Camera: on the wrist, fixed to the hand. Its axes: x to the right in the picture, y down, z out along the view.
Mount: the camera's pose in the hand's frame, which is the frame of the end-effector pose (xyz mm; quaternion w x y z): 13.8 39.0 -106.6 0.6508 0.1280 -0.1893 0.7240
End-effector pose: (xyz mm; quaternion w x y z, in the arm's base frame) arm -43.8 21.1 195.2 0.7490 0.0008 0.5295 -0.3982
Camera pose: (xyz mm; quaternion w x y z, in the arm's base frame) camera -103.3 84.6 121.0 0.8759 0.4044 0.1513 0.2152
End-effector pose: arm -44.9 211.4 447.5 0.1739 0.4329 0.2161 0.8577
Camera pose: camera -144.2 161.6 420.4 0.5223 -0.6228 0.0959 -0.5745
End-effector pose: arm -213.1 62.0 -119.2 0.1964 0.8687 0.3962 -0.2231
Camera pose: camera -150.0 101.8 -32.5 0.2532 0.8351 -0.4368 -0.2182
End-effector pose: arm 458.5 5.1 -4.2 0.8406 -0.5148 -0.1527 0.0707
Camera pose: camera 508.1 -63.1 -81.4 0.5329 -0.3246 0.1233 0.7717
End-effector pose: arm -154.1 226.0 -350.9 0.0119 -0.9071 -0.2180 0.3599
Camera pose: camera -59.9 210.7 -287.8 0.1780 0.6785 -0.5587 -0.4425
